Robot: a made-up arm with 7 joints.
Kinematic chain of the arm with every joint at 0, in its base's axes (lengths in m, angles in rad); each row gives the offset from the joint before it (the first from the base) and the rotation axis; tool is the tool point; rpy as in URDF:
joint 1: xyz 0 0 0.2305 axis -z
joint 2: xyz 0 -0.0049 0.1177 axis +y
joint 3: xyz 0 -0.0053 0.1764 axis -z
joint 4: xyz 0 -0.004 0.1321 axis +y
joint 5: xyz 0 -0.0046 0.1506 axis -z
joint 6: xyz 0 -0.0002 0.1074 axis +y
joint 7: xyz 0 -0.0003 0.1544 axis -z
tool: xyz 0 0 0 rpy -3.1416 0 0
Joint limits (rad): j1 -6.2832..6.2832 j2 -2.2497..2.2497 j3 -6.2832..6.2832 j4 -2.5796..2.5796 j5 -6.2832..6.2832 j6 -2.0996..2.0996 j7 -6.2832..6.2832
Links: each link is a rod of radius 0.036 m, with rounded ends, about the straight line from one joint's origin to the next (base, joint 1, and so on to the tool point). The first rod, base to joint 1, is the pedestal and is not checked.
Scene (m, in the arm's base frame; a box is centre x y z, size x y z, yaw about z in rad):
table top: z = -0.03
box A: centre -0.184 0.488 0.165 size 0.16 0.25 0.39 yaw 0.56
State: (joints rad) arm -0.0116 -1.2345 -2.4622 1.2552 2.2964 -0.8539 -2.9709
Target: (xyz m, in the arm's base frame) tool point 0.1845 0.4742 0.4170
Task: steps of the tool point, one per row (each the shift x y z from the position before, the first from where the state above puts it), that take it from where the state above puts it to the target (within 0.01 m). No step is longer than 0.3 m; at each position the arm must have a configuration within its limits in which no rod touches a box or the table.
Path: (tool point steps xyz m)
1: -0.1325 -0.0847 0.1007
2: -0.0697 -0.1654 0.1433
3: 0.0468 -0.2027 0.1585
4: -0.0568 0.2155 -0.0269
5: 0.0236 0.2199 -0.0240
6: 0.0989 0.1935 -0.0211
7: 0.1574 0.1412 -0.0184
8: 0.1906 0.0724 -0.0159
9: 0.1946 -0.0012 -0.0141
10: 0.1712 -0.0674 -0.0126

